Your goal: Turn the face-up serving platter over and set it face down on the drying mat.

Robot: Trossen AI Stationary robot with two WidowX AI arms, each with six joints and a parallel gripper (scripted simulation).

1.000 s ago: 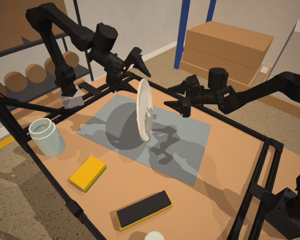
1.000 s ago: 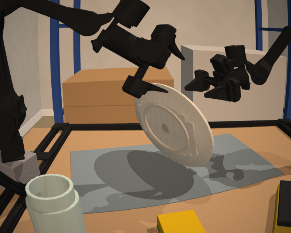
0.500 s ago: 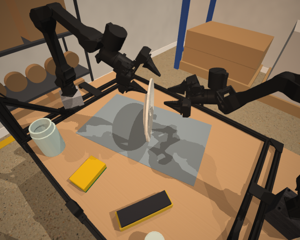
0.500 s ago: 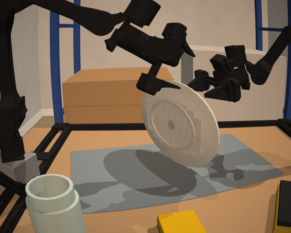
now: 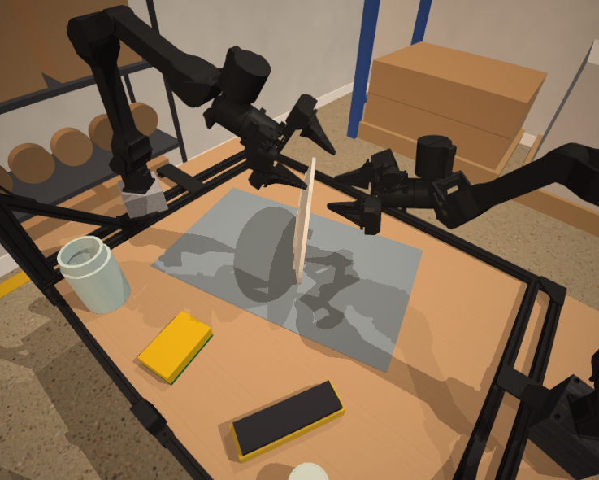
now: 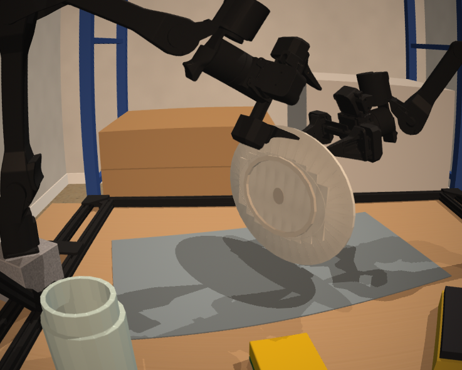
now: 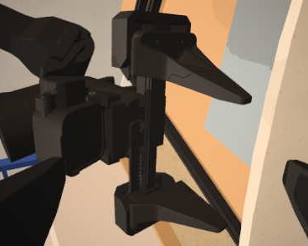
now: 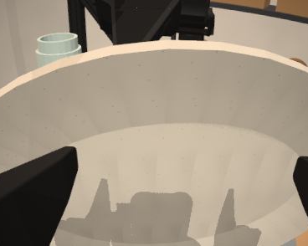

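My left hand is 30 mm short of the cream oval serving platter, 20 mm to the right of it and 160 mm above it. Round my left hand: grey drying mat: 30 mm to the left, 280 mm below; then yellow sponge: 310 mm behind, 70 mm to the left, 270 mm below; then black-and-yellow brush: 300 mm behind, 170 mm to the right, 250 mm below.
My right gripper is now 9 cm to the right of the cream oval serving platter, 9 cm above it and 3 cm past it. The rest, counted from my right hand: grey drying mat: 21 cm below, 9 cm to the left, 5 cm behind; yellow sponge: 37 cm behind, 19 cm below, 14 cm to the left; black-and-yellow brush: 36 cm behind, 18 cm below, 11 cm to the right.
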